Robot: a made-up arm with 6 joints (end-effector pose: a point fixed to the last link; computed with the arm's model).
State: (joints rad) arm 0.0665 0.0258 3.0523 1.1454 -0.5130 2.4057
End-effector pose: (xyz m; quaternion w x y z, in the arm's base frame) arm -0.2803 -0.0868 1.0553 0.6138 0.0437 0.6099 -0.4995
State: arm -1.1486 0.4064 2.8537 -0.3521 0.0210 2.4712
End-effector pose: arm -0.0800 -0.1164 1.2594 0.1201 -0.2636 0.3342 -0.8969
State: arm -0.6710 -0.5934 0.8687 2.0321 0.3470 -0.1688
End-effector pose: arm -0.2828 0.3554 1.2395 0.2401 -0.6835 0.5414 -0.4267
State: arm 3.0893 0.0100 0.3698 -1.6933 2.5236 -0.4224
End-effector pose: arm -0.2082 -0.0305 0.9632 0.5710 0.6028 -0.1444 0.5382
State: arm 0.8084 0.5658 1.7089 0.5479 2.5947 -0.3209
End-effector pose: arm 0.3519 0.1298 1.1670 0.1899 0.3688 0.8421 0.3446
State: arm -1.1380 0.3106 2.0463 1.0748 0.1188 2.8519
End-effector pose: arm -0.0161 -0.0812 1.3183 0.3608 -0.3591 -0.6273 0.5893
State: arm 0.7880 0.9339 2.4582 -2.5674 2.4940 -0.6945
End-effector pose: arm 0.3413 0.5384 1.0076 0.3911 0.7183 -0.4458 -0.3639
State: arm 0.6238 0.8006 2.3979 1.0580 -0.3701 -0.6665
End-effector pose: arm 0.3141 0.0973 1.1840 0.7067 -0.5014 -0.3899 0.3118
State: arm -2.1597 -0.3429 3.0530 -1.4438 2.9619 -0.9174
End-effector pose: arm 0.2406 0.3529 1.2078 0.6951 -0.0056 0.5918 -0.4082
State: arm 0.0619 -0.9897 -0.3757 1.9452 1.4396 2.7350
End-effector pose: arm -0.4191 0.0420 0.9615 0.2954 0.2765 0.0253 0.9141
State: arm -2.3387 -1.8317 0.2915 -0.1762 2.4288 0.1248
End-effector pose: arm 0.3158 0.5514 0.4438 0.7012 0.6982 0.1435 0.0160
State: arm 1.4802 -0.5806 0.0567 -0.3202 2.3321 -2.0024
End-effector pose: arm 0.1302 -0.2105 1.0497 0.4794 -0.2404 0.8439 -0.0155
